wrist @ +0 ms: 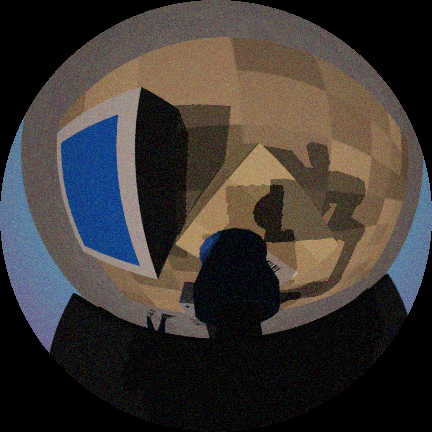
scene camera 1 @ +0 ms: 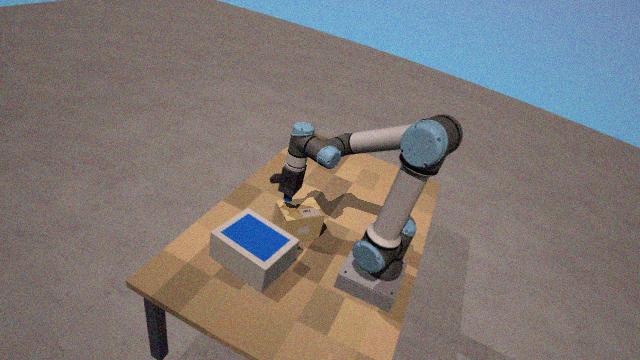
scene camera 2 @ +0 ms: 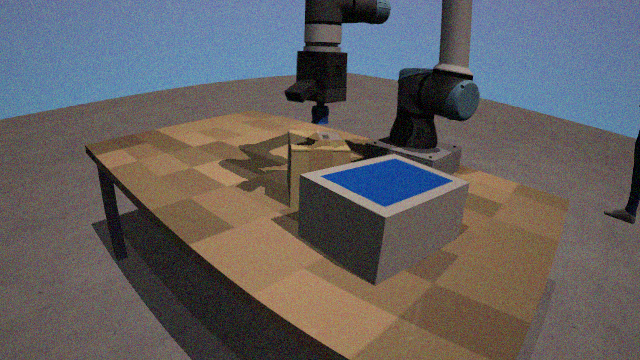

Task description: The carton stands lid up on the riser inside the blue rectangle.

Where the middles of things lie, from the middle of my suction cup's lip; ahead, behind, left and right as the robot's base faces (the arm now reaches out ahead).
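Labels:
Suction cup: 13 cm above the cardboard carton (scene camera 2: 308,150), 5 cm to the left of it, 5 cm past it.

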